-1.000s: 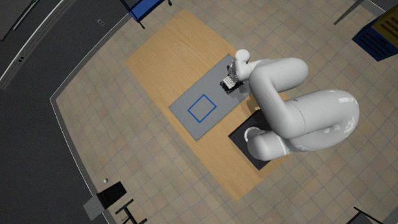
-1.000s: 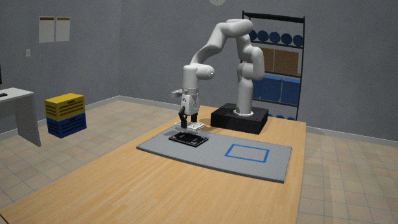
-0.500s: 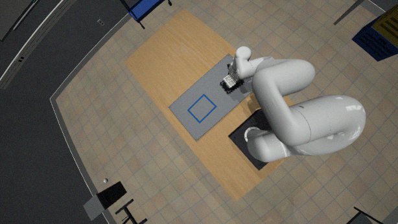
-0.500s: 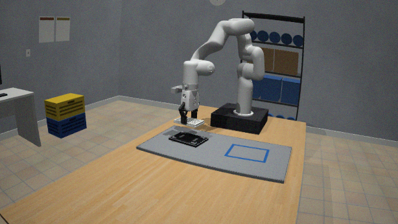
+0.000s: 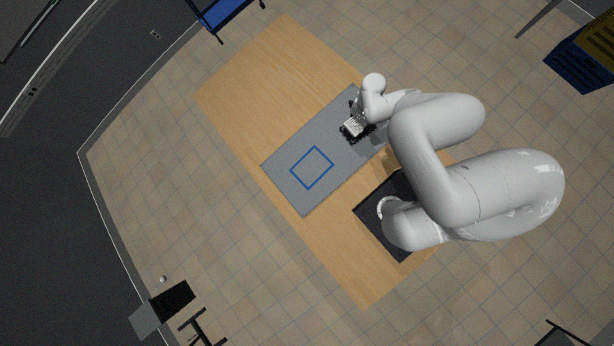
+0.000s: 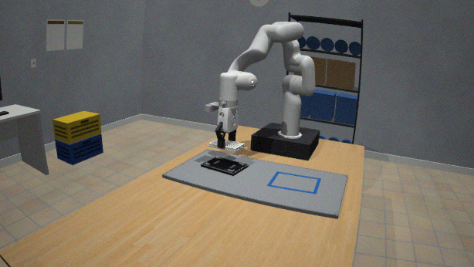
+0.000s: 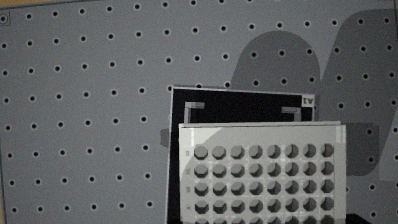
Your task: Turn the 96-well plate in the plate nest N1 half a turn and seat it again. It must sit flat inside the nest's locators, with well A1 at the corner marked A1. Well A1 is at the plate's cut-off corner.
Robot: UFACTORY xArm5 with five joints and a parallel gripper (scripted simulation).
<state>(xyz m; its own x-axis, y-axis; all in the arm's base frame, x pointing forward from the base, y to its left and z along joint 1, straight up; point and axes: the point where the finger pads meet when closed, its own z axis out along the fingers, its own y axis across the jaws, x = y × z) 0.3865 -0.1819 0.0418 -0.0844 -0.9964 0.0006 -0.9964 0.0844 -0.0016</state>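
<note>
The black plate nest lies 100 mm below my hand and 10 mm to the right of it. The rest, counted from my hand: A1 mark (100 mm below, 70 mm to the right, 70 mm behind); white 96-well plate (10 mm below).
</note>
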